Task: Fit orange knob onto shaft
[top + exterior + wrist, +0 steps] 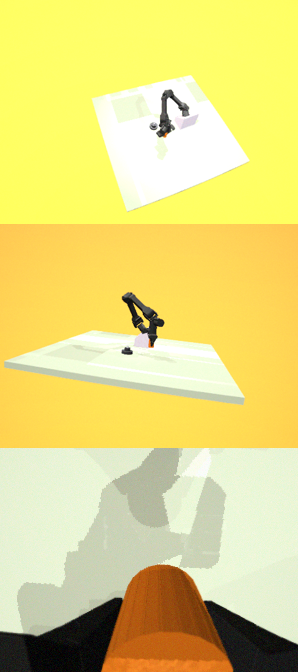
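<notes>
Now: gripper tip 17 cm to the left of the dark round pedestal, 4 cm above it and 2 cm short of it. From my gripper tip the other things lie so: orange knob 3 cm above.
</notes>
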